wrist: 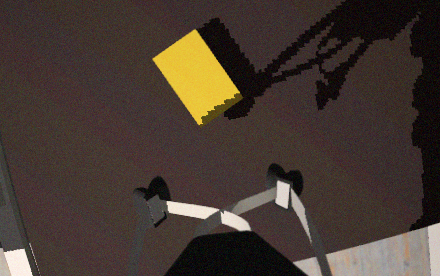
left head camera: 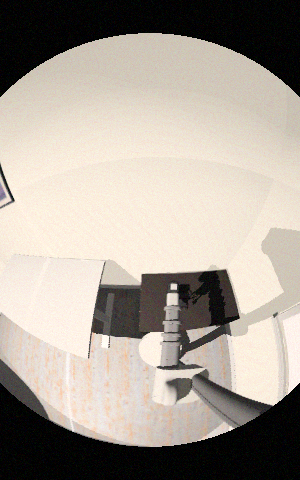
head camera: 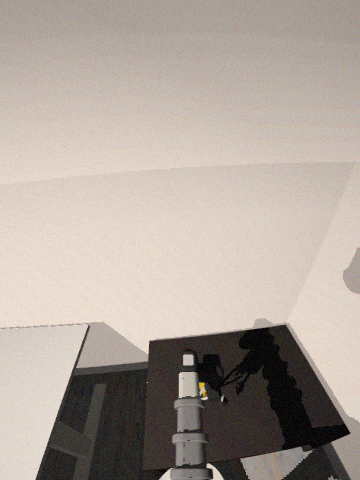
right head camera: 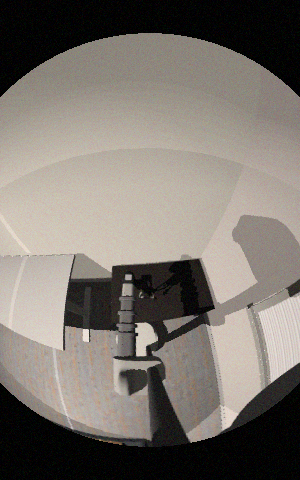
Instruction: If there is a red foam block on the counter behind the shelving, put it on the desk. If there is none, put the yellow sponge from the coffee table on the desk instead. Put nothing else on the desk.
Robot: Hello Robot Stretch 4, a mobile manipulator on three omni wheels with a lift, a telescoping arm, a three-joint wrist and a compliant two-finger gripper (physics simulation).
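Seen in the pictures: gripper, fingertip midpoint: point(wrist: 217, 185) point(head camera: 209, 403) point(right head camera: 145, 298); robot's base, origin of the base link: point(left head camera: 159, 347) point(right head camera: 137, 338).
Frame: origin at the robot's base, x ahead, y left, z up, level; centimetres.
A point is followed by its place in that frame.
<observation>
A yellow sponge point(wrist: 197, 77) @(x 45.4, y -7.7, z 46.7 cm) point(head camera: 202, 387) @(x 42.5, y -6.5, z 46.7 cm) lies on a dark-topped table point(wrist: 75, 150) @(x 38.1, y 10.6, z 42.2 cm) point(head camera: 165, 415) @(x 32.6, y 11.5, z 42.2 cm) point(left head camera: 152, 300) @(x 42.8, y 10.8, z 42.3 cm) point(right head camera: 165, 312) @(x 24.3, y -24.9, z 42.3 cm). In the head view it is mostly hidden by the arm and gripper. My gripper point(wrist: 217, 185) @(x 34.1, y -8.7, z 54.0 cm) is open and empty, with its fingers pointing down above the same table top. In the wrist view the sponge is beyond the fingertips, towards the top of the picture, and apart from them. No red foam block, counter or shelving shows in these views.
A white table top point(head camera: 35, 390) @(x 32.8, y 61.9, z 69.2 cm) point(left head camera: 55, 300) @(x 19.5, y 82.9, z 69.3 cm) point(right head camera: 37, 300) @(x 17.7, y 75.8, z 69.2 cm) stands to the left, with a dark gap and frame between it and the dark table. Walls rise behind and to the right. My telescoping arm point(head camera: 190, 417) @(x 21.0, y -0.1, z 95.6 cm) point(left head camera: 171, 335) @(x 11.3, y 0.3, z 97.0 cm) point(right head camera: 126, 325) @(x 11.5, y -0.4, z 97.1 cm) reaches over the dark table.
</observation>
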